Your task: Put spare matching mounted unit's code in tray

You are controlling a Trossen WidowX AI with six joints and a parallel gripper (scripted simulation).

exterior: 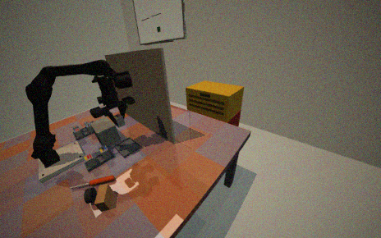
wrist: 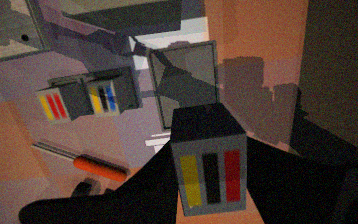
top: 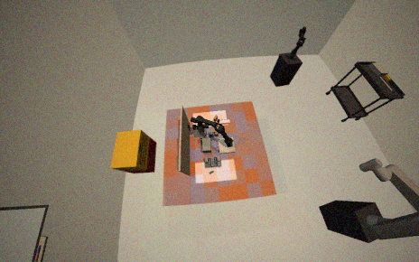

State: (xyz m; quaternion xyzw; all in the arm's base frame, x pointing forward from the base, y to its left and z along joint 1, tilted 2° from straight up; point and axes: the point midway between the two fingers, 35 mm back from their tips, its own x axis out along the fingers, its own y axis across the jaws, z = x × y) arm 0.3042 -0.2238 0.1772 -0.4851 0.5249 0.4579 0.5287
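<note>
My gripper tip is 15 cm above the flat dark tray. Round my gripper tip: brown block: 22 cm behind, 19 cm to the right, 13 cm below; then tall grey panel: 20 cm ahead, 15 cm to the left, 7 cm above; then grey mounted unit: 19 cm to the left, 10 cm below, 2 cm behind.
</note>
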